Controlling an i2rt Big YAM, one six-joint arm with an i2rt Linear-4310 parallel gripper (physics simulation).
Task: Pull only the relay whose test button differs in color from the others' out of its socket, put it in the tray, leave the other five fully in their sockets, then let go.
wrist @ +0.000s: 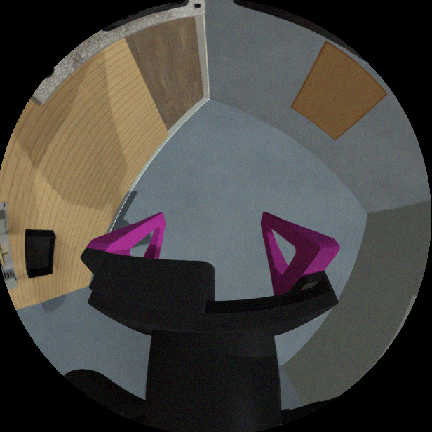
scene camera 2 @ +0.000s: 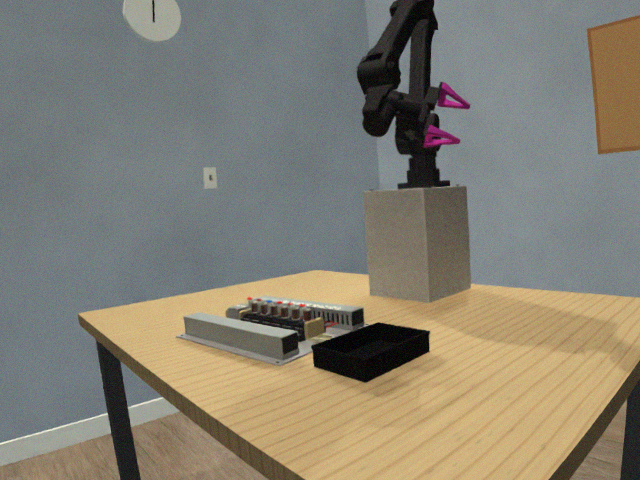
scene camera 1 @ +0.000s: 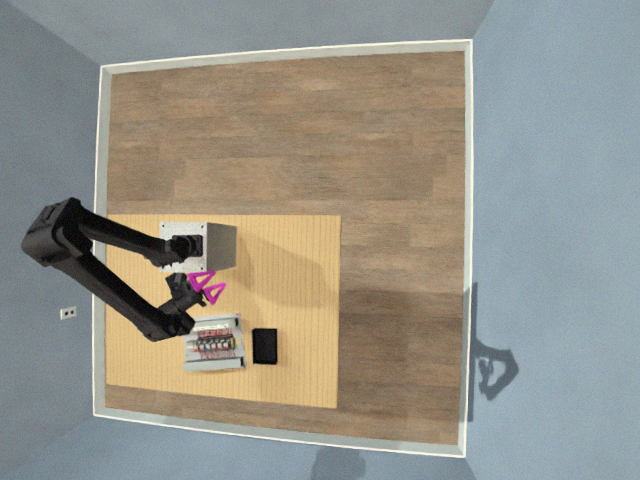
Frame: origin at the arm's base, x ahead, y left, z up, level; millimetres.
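Where they show: gripper, fingertip midpoint: (scene camera 2: pixel 465 124) (scene camera 1: pixel 220 278); arm's base, link origin: (scene camera 2: pixel 423 187) (scene camera 1: pixel 188 245).
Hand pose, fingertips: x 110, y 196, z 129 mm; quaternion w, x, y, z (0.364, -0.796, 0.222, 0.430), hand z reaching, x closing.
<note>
Things, the pixels of their top centre, and the offset from my fingertips. "*": a spot on its surface instead. Level surfaces: height alone.
- relay, top centre: (scene camera 2: pixel 272 300) 343 mm down, 375 mm ahead, 247 mm right
- black tray, top centre: (scene camera 2: pixel 372 338) (scene camera 1: pixel 263 347) 378 mm down, 376 mm ahead, 20 mm left
- grey duct, top centre: (scene camera 2: pixel 234 323) (scene camera 1: pixel 211 365) 370 mm down, 471 mm ahead, 243 mm right
- slotted duct, surface spot: (scene camera 2: pixel 356 316) * 383 mm down, 268 mm ahead, 115 mm right
- wooden table, surface height: 413 mm down
A row of relays (scene camera 1: pixel 214 344) (scene camera 2: pixel 283 311) stands in sockets on a grey panel (scene camera 1: pixel 191 355) (scene camera 2: pixel 306 347). In the scene camera 2 view one relay (scene camera 2: pixel 269 302), third from the left, has a blue test button; the others' buttons look red. All appear seated, though fine detail is too small to tell. The black tray (scene camera 1: pixel 265 330) (scene camera 2: pixel 338 363) (wrist: pixel 40 231) stands right of the panel and looks empty. My gripper (scene camera 1: pixel 219 278) (scene camera 2: pixel 464 124) (wrist: pixel 212 217) is open, with nothing between its magenta fingers, high above the table near the pedestal, away from relays and tray.
A grey duct (scene camera 2: pixel 240 333) runs along the panel's near side, and a slotted duct (scene camera 2: pixel 356 316) along its far side. The grey pedestal (scene camera 1: pixel 221 248) (scene camera 2: pixel 395 242) under my arm stands behind the panel on the wooden table (scene camera 1: pixel 305 242) (scene camera 2: pixel 465 413) (wrist: pixel 75 175). Red wires lie by the sockets.
</note>
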